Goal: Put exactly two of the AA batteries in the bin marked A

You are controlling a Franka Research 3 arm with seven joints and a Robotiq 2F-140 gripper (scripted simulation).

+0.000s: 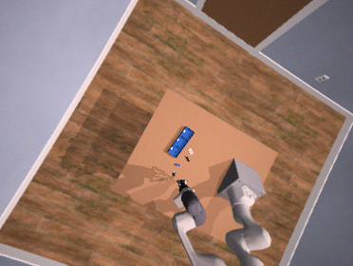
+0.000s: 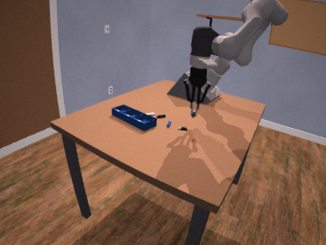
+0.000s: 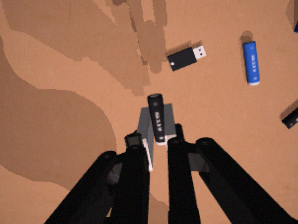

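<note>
Right now my hand is 14 cm short of the blue bin, 27 cm to the left of it and 7 cm above it. The rest, counted from my hand: blue AA battery (6 cm ahead, 10 cm to the right, 9 cm below); white domino (3 cm ahead, 25 cm to the right, 9 cm below); dark AA battery (2 cm ahead, 18 cm to the right, 9 cm below).
</note>
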